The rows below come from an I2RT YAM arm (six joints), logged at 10 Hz.
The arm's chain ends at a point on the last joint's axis. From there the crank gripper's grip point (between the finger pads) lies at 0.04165 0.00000 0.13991 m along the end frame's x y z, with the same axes.
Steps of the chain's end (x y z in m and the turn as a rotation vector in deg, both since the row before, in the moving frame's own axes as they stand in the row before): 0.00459, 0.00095, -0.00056, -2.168, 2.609, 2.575; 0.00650, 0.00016, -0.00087, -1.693, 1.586, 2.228; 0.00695, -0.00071, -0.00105, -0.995, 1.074, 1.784; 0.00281, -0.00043, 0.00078, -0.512, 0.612, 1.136; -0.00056, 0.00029, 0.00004, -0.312, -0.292, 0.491; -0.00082, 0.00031, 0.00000, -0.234, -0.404, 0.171
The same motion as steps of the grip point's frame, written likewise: 0.01075, 0.00822, -0.00274, -2.168, 2.609, 2.575; 0.01024, 0.00597, -0.00216, -1.693, 1.586, 2.228; 0.00951, 0.00305, -0.00189, -0.995, 1.074, 1.784; 0.00428, 0.00166, 0.00032, -0.512, 0.612, 1.136; -0.00128, 0.00141, 0.00025, -0.312, -0.292, 0.491; -0.00181, 0.00100, 0.00029, -0.234, -0.404, 0.171
